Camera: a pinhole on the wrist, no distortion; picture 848 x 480 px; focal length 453.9 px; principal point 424.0 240.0 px. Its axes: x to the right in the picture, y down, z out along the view. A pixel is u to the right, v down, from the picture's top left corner.
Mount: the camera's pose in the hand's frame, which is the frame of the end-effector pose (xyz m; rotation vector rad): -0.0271 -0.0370 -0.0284 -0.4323 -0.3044 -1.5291
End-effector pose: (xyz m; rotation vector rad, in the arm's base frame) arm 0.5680 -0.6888 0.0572 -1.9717 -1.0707 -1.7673
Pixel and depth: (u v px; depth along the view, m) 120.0 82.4 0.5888
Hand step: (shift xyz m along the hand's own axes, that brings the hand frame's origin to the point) -0.1967 0.5834 0.3327
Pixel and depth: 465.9 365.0 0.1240
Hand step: 0.0167 0.0086 0.0842
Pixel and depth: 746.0 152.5 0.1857
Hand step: -0.0449 -0.0699 0.1990
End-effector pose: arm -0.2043 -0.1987 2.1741 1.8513 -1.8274 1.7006
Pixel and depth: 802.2 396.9 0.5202
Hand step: 0.2039 -0.1895 0.6152
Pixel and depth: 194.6 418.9 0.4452
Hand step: 0.1756 0.3635 0.2511
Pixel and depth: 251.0 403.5 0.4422
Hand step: 0.1608 0.3120 0.2753
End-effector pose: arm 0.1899 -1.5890 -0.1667 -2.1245 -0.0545 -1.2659
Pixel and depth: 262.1 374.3 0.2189
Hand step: 0.0520 0.1311 0.1255
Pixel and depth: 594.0 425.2 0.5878
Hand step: 0.2630 0.0307 0.5739
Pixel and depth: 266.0 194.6 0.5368
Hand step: -0.0447 0.3733 0.3682
